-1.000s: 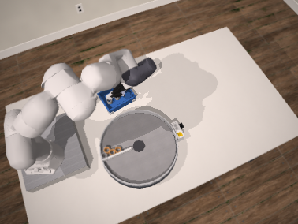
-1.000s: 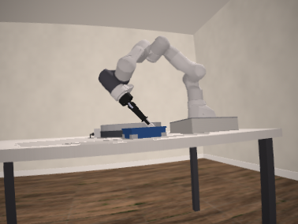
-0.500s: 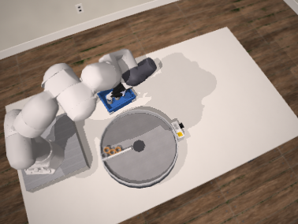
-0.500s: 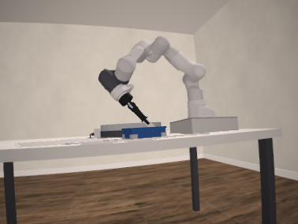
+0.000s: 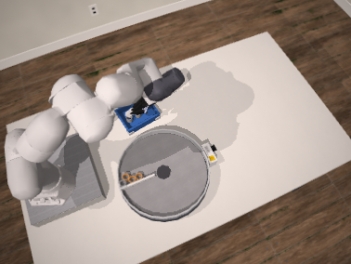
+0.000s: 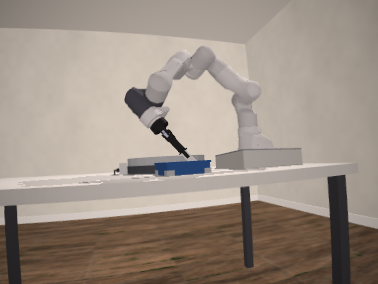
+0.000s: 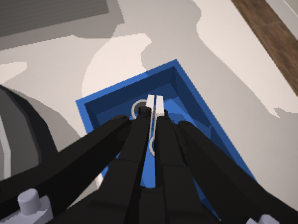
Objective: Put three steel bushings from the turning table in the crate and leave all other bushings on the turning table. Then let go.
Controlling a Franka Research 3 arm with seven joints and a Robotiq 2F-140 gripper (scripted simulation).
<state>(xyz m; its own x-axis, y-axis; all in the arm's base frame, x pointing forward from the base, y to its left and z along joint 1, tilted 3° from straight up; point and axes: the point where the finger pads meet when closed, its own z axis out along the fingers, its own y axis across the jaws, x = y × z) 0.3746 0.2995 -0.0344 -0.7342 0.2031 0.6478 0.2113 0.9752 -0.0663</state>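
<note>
The crate is 3 cm ahead of my hand and 4 cm below it. Round my hand: round grey turning table (9 cm ahead, 34 cm to the right, 1 cm below).
</note>
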